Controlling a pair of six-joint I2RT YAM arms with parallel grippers.
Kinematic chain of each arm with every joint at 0, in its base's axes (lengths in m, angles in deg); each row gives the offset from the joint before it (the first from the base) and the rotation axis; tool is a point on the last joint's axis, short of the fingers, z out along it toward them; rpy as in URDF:
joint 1: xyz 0 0 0.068 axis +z
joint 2: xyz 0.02 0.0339 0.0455 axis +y
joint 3: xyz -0.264 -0.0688 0 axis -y
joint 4: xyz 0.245 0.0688 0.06 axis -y
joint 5: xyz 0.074 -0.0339 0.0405 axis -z
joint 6: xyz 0.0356 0 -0.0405 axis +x
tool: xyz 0 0 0 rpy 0 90 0
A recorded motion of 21 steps. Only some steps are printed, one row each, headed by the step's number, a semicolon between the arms.
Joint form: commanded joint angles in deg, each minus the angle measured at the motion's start. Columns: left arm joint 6, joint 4, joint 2, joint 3, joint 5, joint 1; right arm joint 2, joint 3, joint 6, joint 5, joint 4, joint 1.
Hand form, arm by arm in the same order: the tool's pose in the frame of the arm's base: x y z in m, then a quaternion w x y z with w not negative. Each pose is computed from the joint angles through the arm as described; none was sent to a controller.
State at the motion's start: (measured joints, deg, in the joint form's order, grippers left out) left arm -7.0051 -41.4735 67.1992 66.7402 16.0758 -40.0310; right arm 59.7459 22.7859 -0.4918 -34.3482 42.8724 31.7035
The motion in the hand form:
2: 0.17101 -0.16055 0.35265 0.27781 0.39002 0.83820 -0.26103; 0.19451 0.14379 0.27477 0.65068 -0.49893 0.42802 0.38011
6: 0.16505 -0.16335 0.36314 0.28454 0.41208 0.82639 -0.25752; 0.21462 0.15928 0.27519 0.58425 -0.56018 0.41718 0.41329
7: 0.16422 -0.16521 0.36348 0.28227 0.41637 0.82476 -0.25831; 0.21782 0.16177 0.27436 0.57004 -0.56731 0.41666 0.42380
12: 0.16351 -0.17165 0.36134 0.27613 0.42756 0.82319 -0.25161; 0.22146 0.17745 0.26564 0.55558 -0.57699 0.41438 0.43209
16: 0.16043 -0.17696 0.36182 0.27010 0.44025 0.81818 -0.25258; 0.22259 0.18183 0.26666 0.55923 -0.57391 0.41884 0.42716
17: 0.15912 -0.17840 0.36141 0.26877 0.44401 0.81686 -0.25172; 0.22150 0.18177 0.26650 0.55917 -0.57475 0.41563 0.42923
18: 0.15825 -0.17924 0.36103 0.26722 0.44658 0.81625 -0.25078; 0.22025 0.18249 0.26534 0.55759 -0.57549 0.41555 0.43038
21: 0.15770 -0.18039 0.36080 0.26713 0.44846 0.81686 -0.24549; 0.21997 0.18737 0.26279 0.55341 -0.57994 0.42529 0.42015
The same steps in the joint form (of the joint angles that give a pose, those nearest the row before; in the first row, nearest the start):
2: 9.28 -10.70 1.09 5.02 3.14 -0.30; 6.53 6.24 -9.54 -14.60 6.31 -1.60
6: 10.94 -12.45 1.09 7.38 2.53 -1.87; 12.37 13.72 -15.28 -24.16 -4.60 -1.64
7: 11.05 -12.66 1.33 7.65 2.56 -2.34; 13.45 14.88 -15.67 -25.92 -6.29 -1.65
12: 11.49 -12.94 2.35 8.05 1.62 -3.74; 17.13 16.16 -16.86 -25.35 -5.99 0.78
16: 11.84 -13.47 2.94 8.68 1.55 -5.19; 17.71 16.85 -16.89 -23.69 -6.08 1.51
17: 11.93 -13.54 3.00 8.67 1.35 -5.68; 17.61 16.58 -16.70 -23.98 -5.56 1.60
18: 12.01 -13.68 3.06 8.67 1.22 -5.99; 17.58 16.34 -16.73 -23.91 -5.51 1.86
21: 12.10 -13.89 3.23 8.82 0.49 -6.38; 17.91 17.06 -19.02 -22.02 -8.63 2.83

